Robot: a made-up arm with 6 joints.
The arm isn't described. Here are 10 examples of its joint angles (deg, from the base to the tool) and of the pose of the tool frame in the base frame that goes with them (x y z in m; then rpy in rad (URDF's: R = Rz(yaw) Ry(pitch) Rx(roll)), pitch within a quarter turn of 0, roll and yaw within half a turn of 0).
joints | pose
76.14 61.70 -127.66 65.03 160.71 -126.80 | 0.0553 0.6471 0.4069 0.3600 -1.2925 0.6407
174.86 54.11 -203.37 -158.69 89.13 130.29 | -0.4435 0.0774 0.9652 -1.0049 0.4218 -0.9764
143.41 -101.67 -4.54 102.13 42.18 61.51 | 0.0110 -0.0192 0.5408 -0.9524 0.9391 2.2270
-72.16 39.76 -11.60 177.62 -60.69 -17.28 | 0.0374 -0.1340 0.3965 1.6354 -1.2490 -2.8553
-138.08 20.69 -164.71 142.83 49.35 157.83 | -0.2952 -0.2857 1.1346 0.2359 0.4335 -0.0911
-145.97 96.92 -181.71 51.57 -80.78 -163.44 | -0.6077 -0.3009 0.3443 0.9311 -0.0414 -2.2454
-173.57 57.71 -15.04 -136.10 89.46 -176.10 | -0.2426 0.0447 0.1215 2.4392 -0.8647 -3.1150
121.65 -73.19 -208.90 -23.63 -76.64 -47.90 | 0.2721 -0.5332 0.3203 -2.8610 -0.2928 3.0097
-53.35 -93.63 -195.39 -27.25 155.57 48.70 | -0.4476 0.5114 0.3550 -0.8671 -0.0910 -2.8291
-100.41 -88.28 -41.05 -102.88 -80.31 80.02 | 0.1573 0.2287 0.6400 1.6523 -0.6807 1.0643
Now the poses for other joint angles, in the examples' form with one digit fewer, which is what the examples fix.
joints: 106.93 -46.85 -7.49 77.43 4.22 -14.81
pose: 0.028 0.157 0.523 -2.252 -0.338 0.648
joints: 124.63 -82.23 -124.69 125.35 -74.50 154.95
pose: 0.382 -0.377 0.724 -0.001 -1.058 -2.090
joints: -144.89 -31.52 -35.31 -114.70 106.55 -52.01
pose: -0.252 -0.041 0.724 0.563 0.967 2.718
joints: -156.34 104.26 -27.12 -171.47 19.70 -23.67
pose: 0.033 0.008 0.047 2.781 -0.963 0.903
